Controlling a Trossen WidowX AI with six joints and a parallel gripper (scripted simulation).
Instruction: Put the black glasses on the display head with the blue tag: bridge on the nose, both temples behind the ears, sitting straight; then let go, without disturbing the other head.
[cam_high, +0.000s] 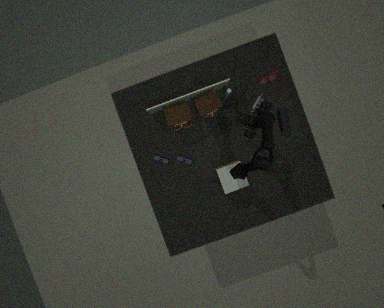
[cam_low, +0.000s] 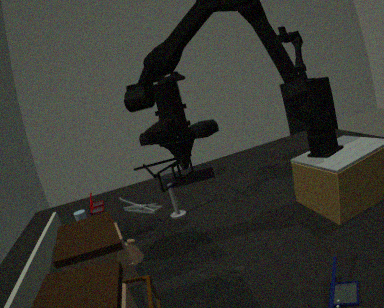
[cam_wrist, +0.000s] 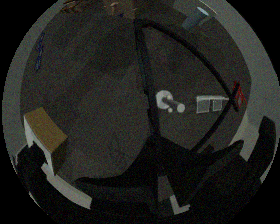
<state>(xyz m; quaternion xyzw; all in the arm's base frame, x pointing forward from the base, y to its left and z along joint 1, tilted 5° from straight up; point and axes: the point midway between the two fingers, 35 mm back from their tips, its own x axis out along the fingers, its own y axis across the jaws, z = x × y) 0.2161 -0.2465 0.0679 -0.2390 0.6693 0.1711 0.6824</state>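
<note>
Right now my gripper tip is 90 mm above the white stand, 40 mm short of it and 30 mm to the left of it. Round my gripper tip: pale blue tag (280 mm ahead, 60 mm below, 10 mm to the right); white strip (400 mm ahead, 250 mm to the left, 60 mm below); black bar (260 mm to the right, 100 mm below, 100 mm behind).
</note>
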